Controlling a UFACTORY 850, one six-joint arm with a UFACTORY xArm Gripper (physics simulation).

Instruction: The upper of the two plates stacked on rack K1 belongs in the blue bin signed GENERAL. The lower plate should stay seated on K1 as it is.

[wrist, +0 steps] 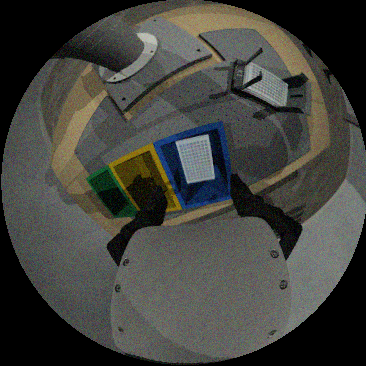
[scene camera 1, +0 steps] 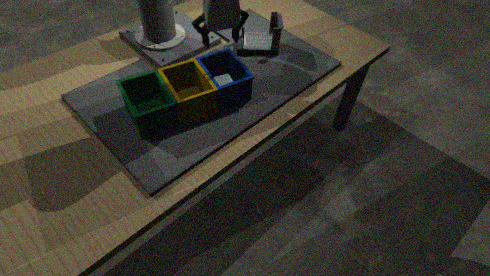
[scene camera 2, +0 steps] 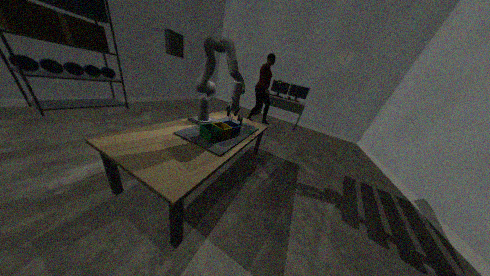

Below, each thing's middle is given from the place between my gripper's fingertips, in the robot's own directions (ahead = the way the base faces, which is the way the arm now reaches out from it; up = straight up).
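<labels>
Gridded plate point(wrist: 195, 154): my hand is 17 cm above it and 2 cm short of it.
</labels>
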